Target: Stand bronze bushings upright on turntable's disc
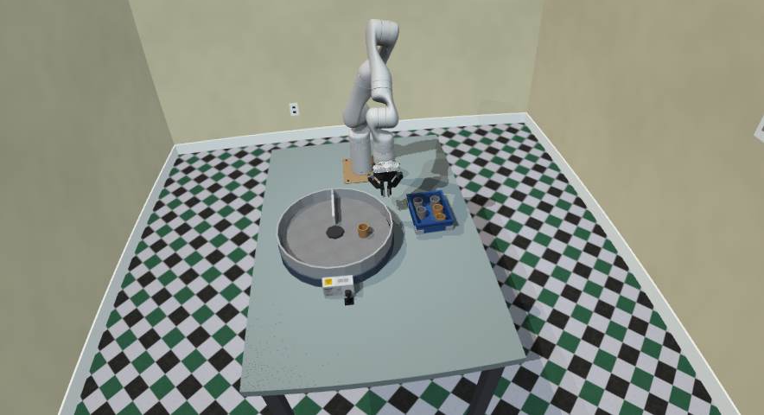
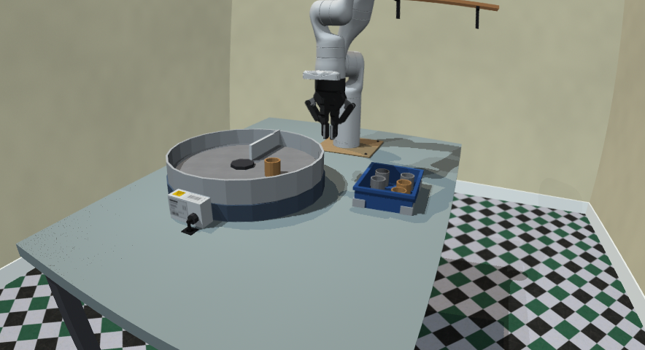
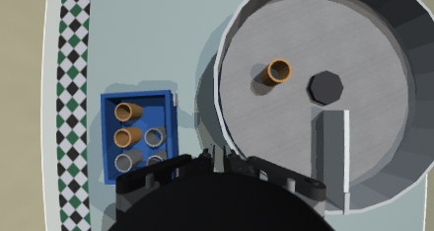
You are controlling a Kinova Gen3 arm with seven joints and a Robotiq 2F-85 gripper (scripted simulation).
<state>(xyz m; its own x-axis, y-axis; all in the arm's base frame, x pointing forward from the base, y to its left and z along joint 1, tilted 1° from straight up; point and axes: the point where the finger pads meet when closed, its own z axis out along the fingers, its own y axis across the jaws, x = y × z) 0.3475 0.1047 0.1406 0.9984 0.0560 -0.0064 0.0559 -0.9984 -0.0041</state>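
Right now the blue crate is 170 mm to the left of my hand, 120 mm below it and 20 mm behind it. The rest, counted from my hand: turntable disc 190 mm to the right, 110 mm ahead, 90 mm below.
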